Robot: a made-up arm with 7 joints.
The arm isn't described. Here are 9 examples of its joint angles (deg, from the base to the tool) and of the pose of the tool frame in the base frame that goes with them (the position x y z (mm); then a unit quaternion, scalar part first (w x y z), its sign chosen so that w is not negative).
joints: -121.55 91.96 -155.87 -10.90 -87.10 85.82 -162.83
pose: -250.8 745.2 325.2 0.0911 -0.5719 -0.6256 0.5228
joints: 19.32 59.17 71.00 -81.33 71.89 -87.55 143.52
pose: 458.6 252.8 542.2 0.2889 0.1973 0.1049 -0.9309
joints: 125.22 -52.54 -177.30 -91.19 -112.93 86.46 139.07
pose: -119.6 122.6 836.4 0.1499 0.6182 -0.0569 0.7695
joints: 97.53 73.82 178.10 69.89 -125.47 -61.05 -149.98
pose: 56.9 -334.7 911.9 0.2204 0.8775 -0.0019 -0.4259
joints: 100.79 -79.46 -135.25 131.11 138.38 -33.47 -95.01
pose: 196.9 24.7 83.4 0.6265 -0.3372 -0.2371 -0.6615
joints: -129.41 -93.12 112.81 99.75 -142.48 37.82 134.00
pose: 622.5 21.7 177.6 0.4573 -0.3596 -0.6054 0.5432
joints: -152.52 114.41 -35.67 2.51 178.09 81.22 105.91
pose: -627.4 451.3 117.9 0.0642 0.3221 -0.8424 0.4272
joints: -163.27 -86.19 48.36 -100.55 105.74 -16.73 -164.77
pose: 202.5 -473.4 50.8 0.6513 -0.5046 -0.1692 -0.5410
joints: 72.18 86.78 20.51 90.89 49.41 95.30 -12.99
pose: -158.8 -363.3 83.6 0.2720 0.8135 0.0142 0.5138
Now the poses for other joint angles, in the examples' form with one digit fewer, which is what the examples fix.
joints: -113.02 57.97 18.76 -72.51 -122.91 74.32 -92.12
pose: -286 74 881 0.701 -0.619 0.249 -0.252
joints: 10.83 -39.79 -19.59 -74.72 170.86 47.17 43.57
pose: -636 -89 369 0.910 -0.107 0.215 0.338
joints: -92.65 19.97 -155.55 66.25 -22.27 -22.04 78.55
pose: -199 -159 1098 0.229 -0.098 0.957 0.151
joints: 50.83 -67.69 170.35 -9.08 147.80 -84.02 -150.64
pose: -555 525 593 0.881 -0.073 0.457 -0.100
